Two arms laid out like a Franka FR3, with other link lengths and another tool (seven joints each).
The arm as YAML. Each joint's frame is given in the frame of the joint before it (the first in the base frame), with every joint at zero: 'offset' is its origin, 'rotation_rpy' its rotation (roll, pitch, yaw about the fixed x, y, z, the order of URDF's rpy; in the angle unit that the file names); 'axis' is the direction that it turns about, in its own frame. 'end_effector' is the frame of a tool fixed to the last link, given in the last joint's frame.
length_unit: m
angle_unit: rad
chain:
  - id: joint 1
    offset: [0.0, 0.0, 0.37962]
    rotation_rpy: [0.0, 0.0, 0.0]
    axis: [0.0, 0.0, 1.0]
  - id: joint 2
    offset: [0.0, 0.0, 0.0]
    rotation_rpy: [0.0, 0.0, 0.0]
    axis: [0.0, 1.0, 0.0]
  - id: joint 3
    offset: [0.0, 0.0, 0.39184]
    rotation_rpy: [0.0, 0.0, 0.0]
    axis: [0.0, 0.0, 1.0]
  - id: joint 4
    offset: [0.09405, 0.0, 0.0]
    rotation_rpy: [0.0, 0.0, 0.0]
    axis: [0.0, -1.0, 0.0]
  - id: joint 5
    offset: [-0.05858, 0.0, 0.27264]
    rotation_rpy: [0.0, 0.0, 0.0]
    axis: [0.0, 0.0, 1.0]
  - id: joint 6
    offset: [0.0, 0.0, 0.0]
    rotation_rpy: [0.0, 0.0, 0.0]
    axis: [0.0, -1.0, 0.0]
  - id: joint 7
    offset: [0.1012, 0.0, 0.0]
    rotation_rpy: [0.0, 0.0, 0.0]
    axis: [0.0, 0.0, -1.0]
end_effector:
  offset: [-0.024, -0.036, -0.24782]
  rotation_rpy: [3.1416, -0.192, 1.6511]
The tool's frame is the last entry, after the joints.
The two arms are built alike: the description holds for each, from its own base.
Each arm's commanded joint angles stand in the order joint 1, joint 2, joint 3, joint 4, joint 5, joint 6, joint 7.
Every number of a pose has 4 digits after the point.
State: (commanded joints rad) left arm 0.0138 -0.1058 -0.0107 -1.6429 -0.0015 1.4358 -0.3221; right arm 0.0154 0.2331 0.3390 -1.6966 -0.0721 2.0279 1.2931
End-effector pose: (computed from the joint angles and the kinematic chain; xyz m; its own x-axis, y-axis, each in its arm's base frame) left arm 0.3871 -0.0411 0.5913 -0.3660 0.9022 0.2284 0.9142 0.3944 -0.0932; right arm 0.5112 0.1763 0.4637 0.7083 0.6411 0.2956 0.6637 -0.7474 0.0307
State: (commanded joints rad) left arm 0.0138 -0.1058 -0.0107 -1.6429 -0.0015 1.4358 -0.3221; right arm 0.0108 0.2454 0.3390 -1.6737 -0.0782 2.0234 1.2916
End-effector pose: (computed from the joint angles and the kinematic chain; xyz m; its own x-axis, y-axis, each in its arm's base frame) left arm 0.3871 -0.0411 0.5913 -0.3660 0.9022 0.2284 0.9142 0.3944 -0.0932; right arm 0.5186 0.1739 0.4652 0.7079 0.6390 0.3009 0.6613 -0.7493 0.0352
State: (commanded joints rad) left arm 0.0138 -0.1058 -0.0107 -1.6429 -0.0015 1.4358 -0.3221; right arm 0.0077 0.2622 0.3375 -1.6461 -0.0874 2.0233 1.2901
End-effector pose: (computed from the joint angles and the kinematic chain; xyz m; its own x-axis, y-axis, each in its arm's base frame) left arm 0.3871 -0.0411 0.5913 -0.3660 0.9022 0.2284 0.9142 0.3944 -0.0932; right arm 0.5288 0.1715 0.4662 0.7057 0.6372 0.3097 0.6590 -0.7509 0.0431
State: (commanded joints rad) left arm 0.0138 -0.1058 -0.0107 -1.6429 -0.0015 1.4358 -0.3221; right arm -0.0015 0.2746 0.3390 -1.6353 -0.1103 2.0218 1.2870
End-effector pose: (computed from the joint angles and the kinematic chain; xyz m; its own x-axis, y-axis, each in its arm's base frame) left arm 0.3871 -0.0411 0.5913 -0.3660 0.9022 0.2284 0.9142 0.3944 -0.0932; right arm 0.5352 0.1634 0.4632 0.7034 0.6437 0.3015 0.6600 -0.7489 0.0589
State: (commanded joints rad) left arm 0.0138 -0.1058 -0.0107 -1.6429 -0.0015 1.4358 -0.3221; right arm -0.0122 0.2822 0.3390 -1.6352 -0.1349 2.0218 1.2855
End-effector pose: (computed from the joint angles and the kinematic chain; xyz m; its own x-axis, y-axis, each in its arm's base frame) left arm 0.3871 -0.0411 0.5913 -0.3660 0.9022 0.2284 0.9142 0.3944 -0.0932; right arm 0.5391 0.1530 0.4590 0.7041 0.6492 0.2876 0.6590 -0.7483 0.0757
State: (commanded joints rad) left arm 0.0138 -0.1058 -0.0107 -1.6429 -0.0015 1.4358 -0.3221; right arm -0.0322 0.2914 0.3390 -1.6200 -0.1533 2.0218 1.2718
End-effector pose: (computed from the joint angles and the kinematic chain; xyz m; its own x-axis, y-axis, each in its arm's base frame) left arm 0.3871 -0.0411 0.5913 -0.3660 0.9022 0.2284 0.9142 0.3944 -0.0932; right arm 0.5481 0.1389 0.4595 0.7022 0.6517 0.2866 0.6566 -0.7485 0.0930
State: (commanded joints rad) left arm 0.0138 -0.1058 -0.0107 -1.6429 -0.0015 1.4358 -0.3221; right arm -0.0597 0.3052 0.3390 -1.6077 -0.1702 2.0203 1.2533
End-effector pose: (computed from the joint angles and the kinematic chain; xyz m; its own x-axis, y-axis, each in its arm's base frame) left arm 0.3871 -0.0411 0.5913 -0.3660 0.9022 0.2284 0.9142 0.3944 -0.0932; right arm 0.5567 0.1200 0.4564 0.7052 0.6522 0.2782 0.6527 -0.7504 0.1046
